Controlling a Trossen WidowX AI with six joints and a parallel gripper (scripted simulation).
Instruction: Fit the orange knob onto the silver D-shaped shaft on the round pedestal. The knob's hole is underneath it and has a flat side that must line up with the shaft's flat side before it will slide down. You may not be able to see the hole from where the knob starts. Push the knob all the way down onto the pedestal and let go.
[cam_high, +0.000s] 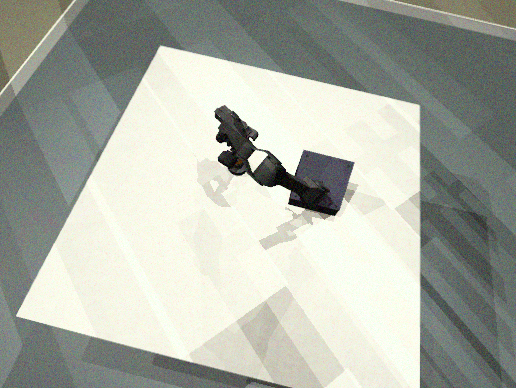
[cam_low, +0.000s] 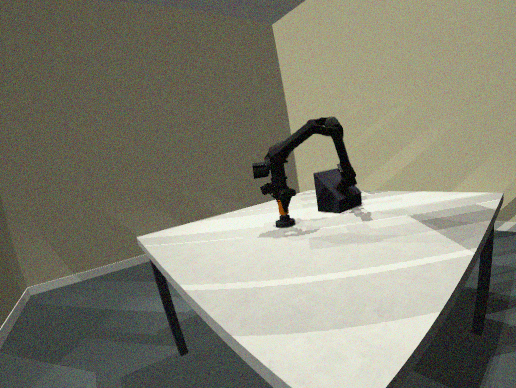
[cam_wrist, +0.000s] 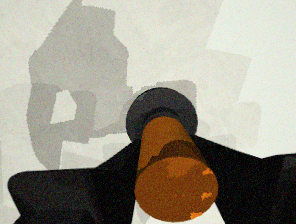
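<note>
Now: gripper tip 3 cm above the round pedestal. The rest, counted from my gripper tip: orange knob: 3 cm above.
</note>
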